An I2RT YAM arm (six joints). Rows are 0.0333 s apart.
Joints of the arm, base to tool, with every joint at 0 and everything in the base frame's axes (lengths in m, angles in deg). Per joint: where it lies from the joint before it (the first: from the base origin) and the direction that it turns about. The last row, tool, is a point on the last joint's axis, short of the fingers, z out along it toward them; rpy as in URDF.
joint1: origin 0 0 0.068 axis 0 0 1
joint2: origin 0.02 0.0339 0.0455 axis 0 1 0
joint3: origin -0.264 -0.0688 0 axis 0 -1 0
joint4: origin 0.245 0.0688 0.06 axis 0 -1 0
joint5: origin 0.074 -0.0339 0.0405 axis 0 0 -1
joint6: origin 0.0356 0 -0.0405 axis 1 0 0
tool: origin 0 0 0 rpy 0 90 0
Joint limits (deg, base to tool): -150..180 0..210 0..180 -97..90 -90..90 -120..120
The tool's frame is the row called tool.
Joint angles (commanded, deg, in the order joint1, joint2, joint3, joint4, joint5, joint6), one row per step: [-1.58 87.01 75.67 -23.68 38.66 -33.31]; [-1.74 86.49 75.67 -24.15 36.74 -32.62]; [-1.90 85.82 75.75 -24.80 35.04 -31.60]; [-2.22 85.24 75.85 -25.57 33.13 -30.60]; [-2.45 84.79 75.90 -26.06 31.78 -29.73]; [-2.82 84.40 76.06 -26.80 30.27 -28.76]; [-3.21 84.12 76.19 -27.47 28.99 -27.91]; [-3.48 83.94 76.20 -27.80 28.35 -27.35]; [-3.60 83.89 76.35 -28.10 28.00 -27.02]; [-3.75 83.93 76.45 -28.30 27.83 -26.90]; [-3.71 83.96 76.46 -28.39 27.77 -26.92]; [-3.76 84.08 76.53 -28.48 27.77 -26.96]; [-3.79 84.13 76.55 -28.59 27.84 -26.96]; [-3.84 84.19 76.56 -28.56 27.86 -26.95]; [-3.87 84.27 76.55 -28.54 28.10 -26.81]
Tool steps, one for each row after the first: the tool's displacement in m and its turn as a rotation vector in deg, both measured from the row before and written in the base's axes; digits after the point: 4 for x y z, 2 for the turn. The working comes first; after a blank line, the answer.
Tool pose at each row, in the base's axes (x y z in m, rotation vector in deg; the steps are taken from these numbers as rounded here): [0.3409 -0.0316 0.3294 -12.28 127.08 -61.62]; [0.3390 -0.0316 0.3312 -12.51 127.00 -59.24]; [0.3362 -0.0316 0.3341 -12.20 126.84 -56.92]; [0.3337 -0.0324 0.3363 -11.95 126.89 -54.48]; [0.3317 -0.0330 0.3381 -11.55 126.85 -52.66]; [0.3297 -0.0342 0.3398 -11.07 127.01 -50.69]; [0.3281 -0.0357 0.3408 -10.57 127.27 -49.05]; [0.3271 -0.0368 0.3413 -10.09 127.41 -48.20]; [0.3266 -0.0373 0.3419 -9.84 127.50 -47.70]; [0.3266 -0.0381 0.3419 -9.70 127.66 -47.53]; [0.3267 -0.0378 0.3417 -9.85 127.75 -47.46]; [0.3271 -0.0381 0.3413 -9.90 127.90 -47.51]; [0.3271 -0.0383 0.3410 -9.88 128.05 -47.60]; [0.3273 -0.0386 0.3408 -9.81 128.08 -47.65]; [0.3276 -0.0390 0.3404 -9.51 128.15 -47.85]

[-0.0019 0.0000 0.0018 1.53 -0.52 1.10]; [-0.0028 0.0000 0.0029 1.63 -0.74 0.76]; [-0.0025 -0.0008 0.0022 1.75 -0.54 0.77]; [-0.0020 -0.0006 0.0018 1.36 -0.53 0.46]; [-0.0020 -0.0012 0.0017 1.53 -0.39 0.39]; [-0.0016 -0.0015 0.0010 1.34 -0.23 0.22]; [-0.0010 -0.0011 0.0005 0.76 -0.18 -0.03]; [-0.0005 -0.0005 0.0006 0.44 -0.08 0.00]; [0.0000 -0.0008 0.0000 0.19 0.07 -0.07]; [0.0001 0.0003 -0.0002 0.02 0.11 0.10]; [0.0004 -0.0003 -0.0004 -0.02 0.16 -0.03]; [0.0000 -0.0002 -0.0003 -0.03 0.15 -0.09]; [0.0002 -0.0003 -0.0002 -0.01 0.02 -0.07]; [0.0003 -0.0004 -0.0004 -0.04 0.01 -0.29]
